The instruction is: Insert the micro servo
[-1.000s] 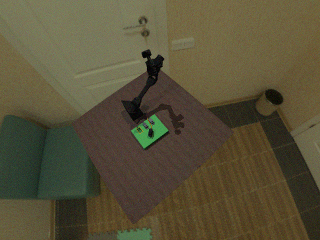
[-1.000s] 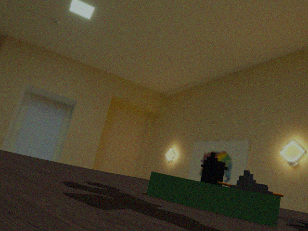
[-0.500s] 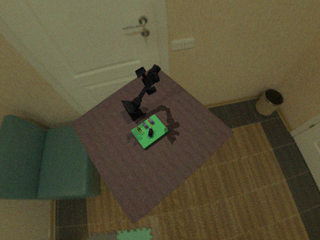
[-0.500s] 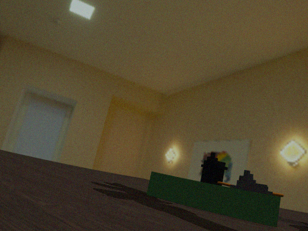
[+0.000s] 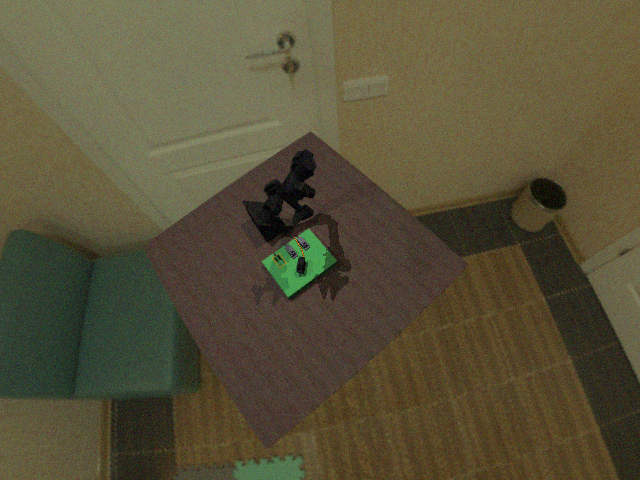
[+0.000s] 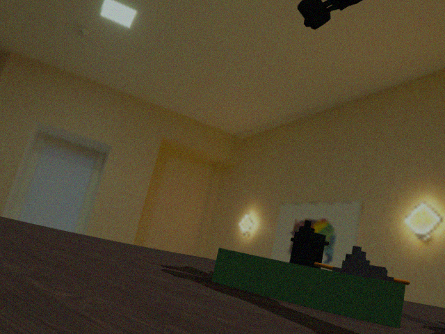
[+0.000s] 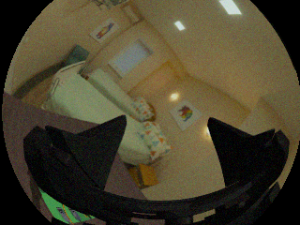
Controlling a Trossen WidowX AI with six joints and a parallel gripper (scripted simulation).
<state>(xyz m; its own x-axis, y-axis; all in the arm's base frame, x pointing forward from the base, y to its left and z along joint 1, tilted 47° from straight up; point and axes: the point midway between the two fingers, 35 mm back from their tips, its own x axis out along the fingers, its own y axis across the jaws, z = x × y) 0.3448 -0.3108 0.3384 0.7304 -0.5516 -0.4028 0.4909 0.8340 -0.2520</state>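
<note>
The green deck is 50 mm behind my gripper tip, 30 mm to the left of it and 580 mm below it.
</note>
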